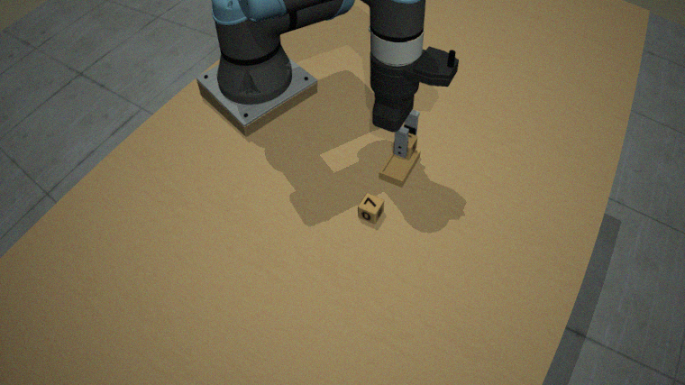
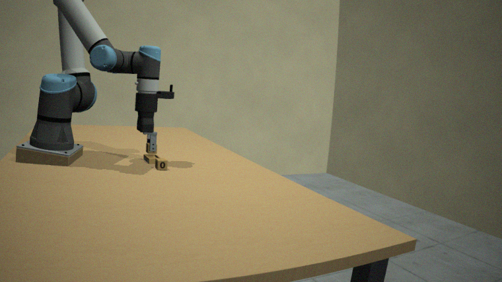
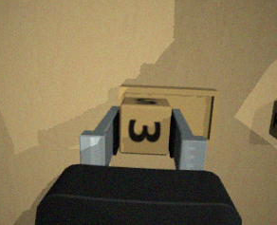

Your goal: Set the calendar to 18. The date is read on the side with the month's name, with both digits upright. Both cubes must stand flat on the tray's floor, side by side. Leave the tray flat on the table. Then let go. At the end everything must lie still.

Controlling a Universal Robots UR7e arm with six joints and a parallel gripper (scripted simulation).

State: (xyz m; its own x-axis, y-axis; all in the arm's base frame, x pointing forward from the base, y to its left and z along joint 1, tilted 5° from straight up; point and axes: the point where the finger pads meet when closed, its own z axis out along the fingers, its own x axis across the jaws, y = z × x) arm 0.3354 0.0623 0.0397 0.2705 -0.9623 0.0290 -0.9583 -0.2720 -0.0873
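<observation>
Right now my hand is 40 mm above the wooden tray and 20 mm to the left of it.
</observation>
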